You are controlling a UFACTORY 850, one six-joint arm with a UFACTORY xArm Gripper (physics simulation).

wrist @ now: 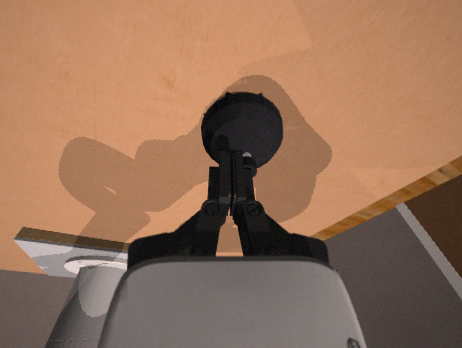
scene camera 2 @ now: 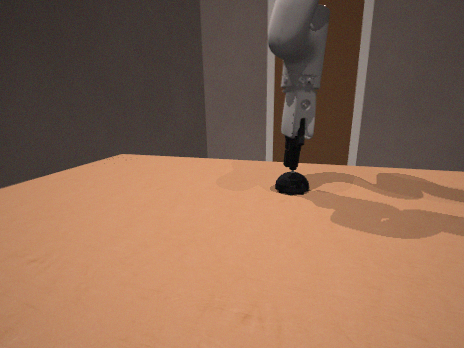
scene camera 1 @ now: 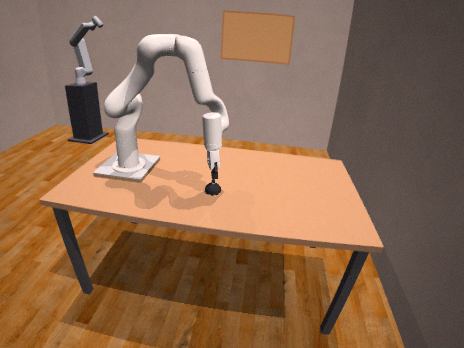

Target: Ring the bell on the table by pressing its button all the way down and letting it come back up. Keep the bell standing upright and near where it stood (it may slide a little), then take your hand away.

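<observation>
The black dome-shaped bell (scene camera 1: 213, 189) (scene camera 2: 292, 184) (wrist: 242, 122) stands upright on the table (scene camera 1: 300, 200) (scene camera 2: 150, 250) (wrist: 125, 60). My gripper (scene camera 1: 215, 178) (scene camera 2: 291, 166) (wrist: 229, 162) is shut and empty, pointing down right over the bell. In the scene camera 2 view its fingertips are at the button, close above the dome, and a very short bit of light stem shows under them. In the wrist view the button (wrist: 250, 163) shows beside the right finger, partly hidden by it. The button looks pressed at least partway; its exact depth is hard to tell.
The arm's base plate (scene camera 1: 102, 171) (wrist: 40, 255) is on the table, left of the bell in the scene camera 1 view. A second small arm on a dark pedestal (scene camera 1: 85, 110) stands on the floor behind the table. The arm's shadow falls around the bell.
</observation>
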